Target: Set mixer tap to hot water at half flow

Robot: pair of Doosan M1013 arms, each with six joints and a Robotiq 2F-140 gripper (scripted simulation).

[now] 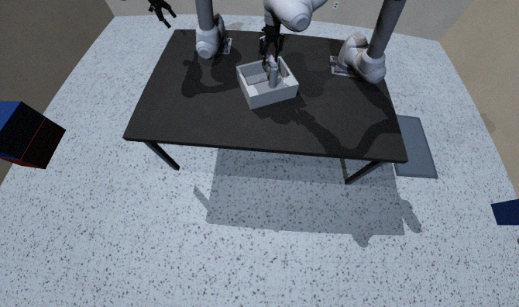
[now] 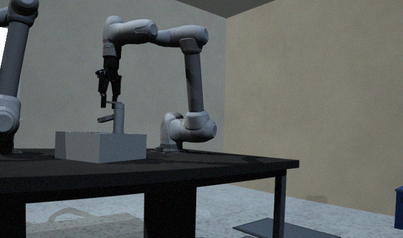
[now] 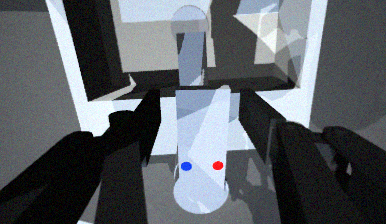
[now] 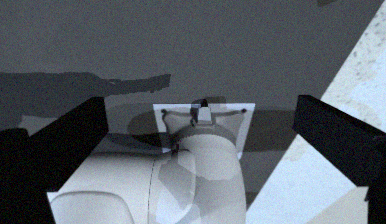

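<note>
Now: the flat lever 3 cm ahead of my left hand and 2 cm to the left of it. From my left hand the other things lie so: white basin (4 cm behind, 3 cm to the right, 24 cm below).
</note>
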